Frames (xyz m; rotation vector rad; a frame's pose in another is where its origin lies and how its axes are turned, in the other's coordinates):
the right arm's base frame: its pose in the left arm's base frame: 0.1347 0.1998 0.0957 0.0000 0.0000 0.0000
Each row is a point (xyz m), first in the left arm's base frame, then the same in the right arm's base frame.
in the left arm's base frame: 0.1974 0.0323 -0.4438
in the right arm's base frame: 0.0627 -0.1675 -0.5395
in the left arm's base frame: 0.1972 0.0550 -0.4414
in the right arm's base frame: 0.0625 -0.1448 -0.5371
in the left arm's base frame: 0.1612 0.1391 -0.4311
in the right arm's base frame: 0.0265 -0.0607 -0.5268
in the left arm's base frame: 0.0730 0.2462 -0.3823
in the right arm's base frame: -0.0617 0.0464 -0.4780
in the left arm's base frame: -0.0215 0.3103 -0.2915
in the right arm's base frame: -0.1562 0.1105 -0.3872
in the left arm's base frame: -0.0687 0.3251 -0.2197
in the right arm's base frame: -0.2034 0.1253 -0.3154
